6 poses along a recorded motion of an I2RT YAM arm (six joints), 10 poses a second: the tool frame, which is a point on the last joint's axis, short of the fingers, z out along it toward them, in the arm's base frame.
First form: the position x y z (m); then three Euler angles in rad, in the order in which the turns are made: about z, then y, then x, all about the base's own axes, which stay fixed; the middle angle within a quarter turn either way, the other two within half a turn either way.
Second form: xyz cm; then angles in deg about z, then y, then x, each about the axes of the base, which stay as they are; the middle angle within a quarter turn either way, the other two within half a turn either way. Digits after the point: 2 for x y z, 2 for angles.
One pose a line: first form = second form
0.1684, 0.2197, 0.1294, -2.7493, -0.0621, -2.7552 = 16.84, 21.97, 12.94, -157.52, -3.56, -157.86
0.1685, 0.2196, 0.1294, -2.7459, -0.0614, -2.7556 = 16.85, 21.96, 12.94, -157.33, -3.52, -157.88
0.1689, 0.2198, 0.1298, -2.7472, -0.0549, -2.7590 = 16.89, 21.98, 12.98, -157.40, -3.15, -158.08
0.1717, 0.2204, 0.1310, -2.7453, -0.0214, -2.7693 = 17.17, 22.04, 13.10, -157.29, -1.23, -158.67
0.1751, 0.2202, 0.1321, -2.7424, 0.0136, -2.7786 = 17.51, 22.02, 13.21, -157.13, 0.78, -159.20
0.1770, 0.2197, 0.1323, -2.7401, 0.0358, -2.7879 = 17.70, 21.97, 13.23, -157.00, 2.05, -159.73
